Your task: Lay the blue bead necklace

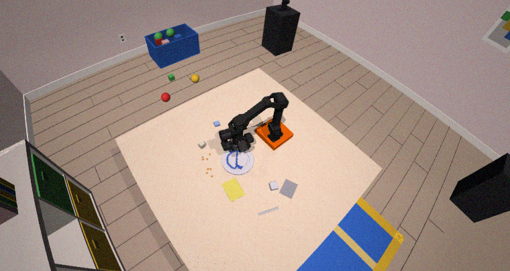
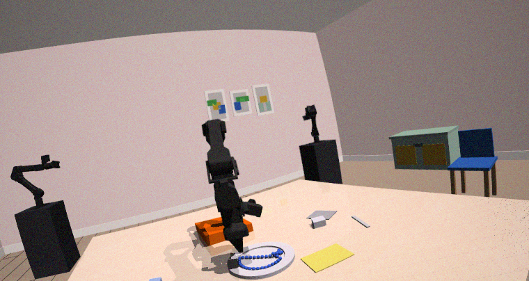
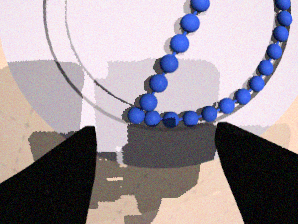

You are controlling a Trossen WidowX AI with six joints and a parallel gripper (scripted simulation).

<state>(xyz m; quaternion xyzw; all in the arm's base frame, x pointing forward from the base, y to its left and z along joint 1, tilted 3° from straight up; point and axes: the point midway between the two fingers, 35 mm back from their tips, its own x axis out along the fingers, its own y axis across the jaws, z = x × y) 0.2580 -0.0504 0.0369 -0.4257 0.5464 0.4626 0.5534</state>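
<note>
My gripper tip is 5 cm to the right of the round bead board, 4 cm above it and 2 cm short of it. Also, from my gripper tip: yellow sheet: 19 cm to the left, 15 cm ahead, 5 cm below; pale cube: 16 cm to the right, 16 cm ahead, 3 cm below; blue cube: 27 cm to the right, 4 cm below, 1 cm behind.
</note>
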